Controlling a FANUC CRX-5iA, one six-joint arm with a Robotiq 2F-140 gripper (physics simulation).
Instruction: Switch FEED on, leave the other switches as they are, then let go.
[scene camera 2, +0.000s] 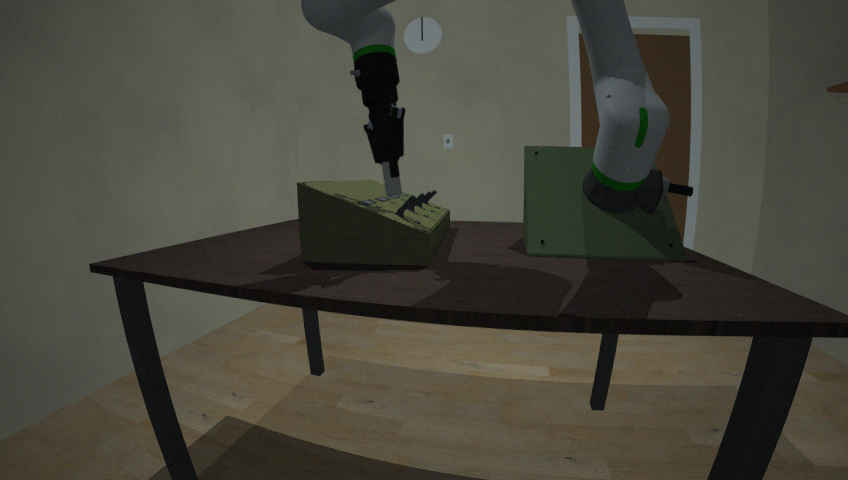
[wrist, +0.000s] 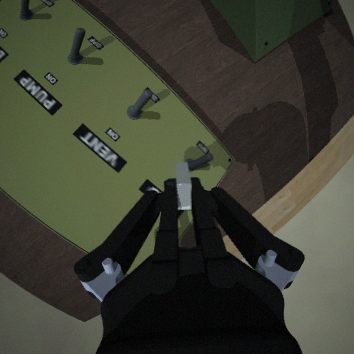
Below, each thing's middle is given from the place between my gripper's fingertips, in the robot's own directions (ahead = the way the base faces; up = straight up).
Labels:
The sloped switch box (scene camera 2: 355, 222) lies 90 mm ahead of my hand, 150 mm to the right of it and 50 mm below it.

